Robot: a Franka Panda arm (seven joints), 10 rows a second.
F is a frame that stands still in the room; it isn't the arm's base.
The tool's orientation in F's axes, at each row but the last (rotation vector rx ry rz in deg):
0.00, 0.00, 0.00
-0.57, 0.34, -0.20
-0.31, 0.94, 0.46
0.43, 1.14, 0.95
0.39, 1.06, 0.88
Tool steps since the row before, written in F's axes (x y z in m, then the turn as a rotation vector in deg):
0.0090, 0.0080, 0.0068, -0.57, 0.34, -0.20
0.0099, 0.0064, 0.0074, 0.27, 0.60, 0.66
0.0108, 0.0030, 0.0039, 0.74, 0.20, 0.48
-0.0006, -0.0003, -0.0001, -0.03, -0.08, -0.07
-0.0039, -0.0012, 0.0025, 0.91, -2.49, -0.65
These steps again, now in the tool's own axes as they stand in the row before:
0.0090, 0.0080, 0.0068, -0.57, 0.34, -0.20
0.0098, 0.0064, 0.0075, 0.26, 0.59, 0.67
0.0108, 0.0029, 0.0041, 0.73, 0.19, 0.49
-0.0006, -0.0003, -0.0001, -0.03, -0.08, -0.07
-0.0040, -0.0011, 0.0024, 0.88, -2.51, -0.62

